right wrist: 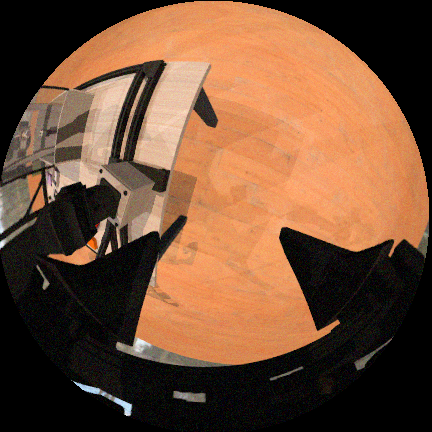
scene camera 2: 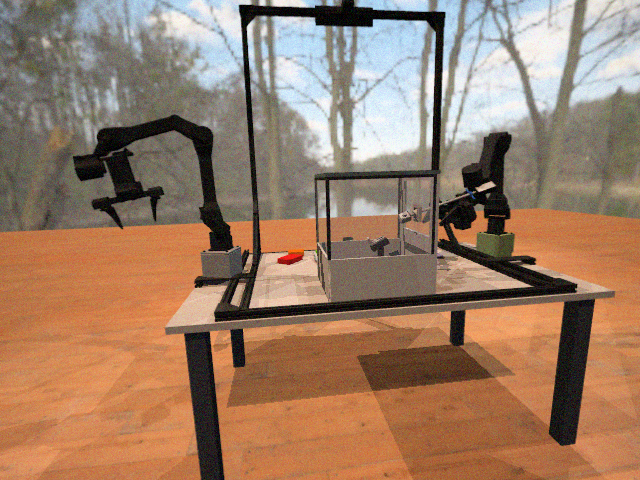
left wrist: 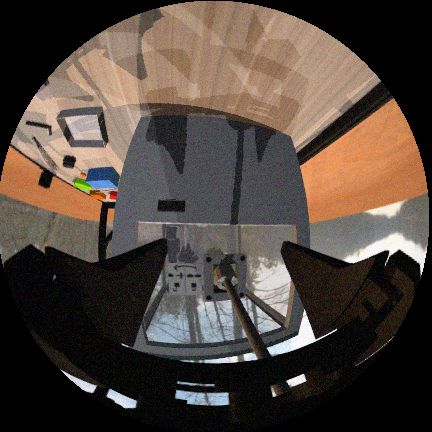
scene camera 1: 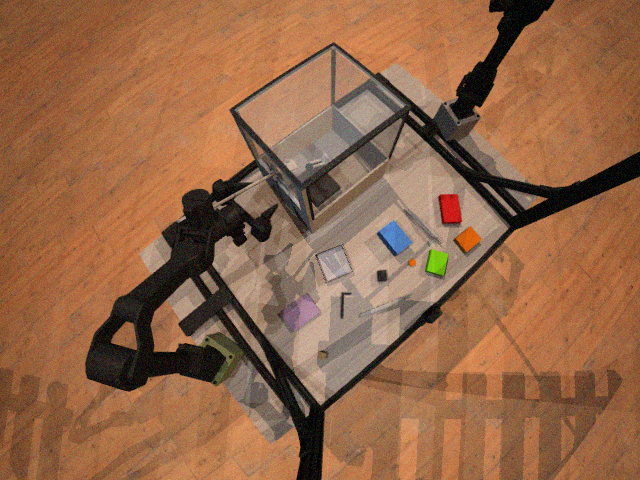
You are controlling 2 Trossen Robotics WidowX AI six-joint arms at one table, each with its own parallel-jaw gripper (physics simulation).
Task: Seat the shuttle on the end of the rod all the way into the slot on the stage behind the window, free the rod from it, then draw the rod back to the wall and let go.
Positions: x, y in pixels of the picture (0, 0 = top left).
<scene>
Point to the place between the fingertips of my right gripper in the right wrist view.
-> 221, 235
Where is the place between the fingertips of my left gripper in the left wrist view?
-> At 226, 246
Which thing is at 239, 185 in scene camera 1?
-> My left gripper.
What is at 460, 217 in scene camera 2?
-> My left gripper.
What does the framed tile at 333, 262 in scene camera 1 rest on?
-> The table.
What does my right gripper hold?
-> Nothing.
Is my right gripper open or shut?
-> Open.
</scene>
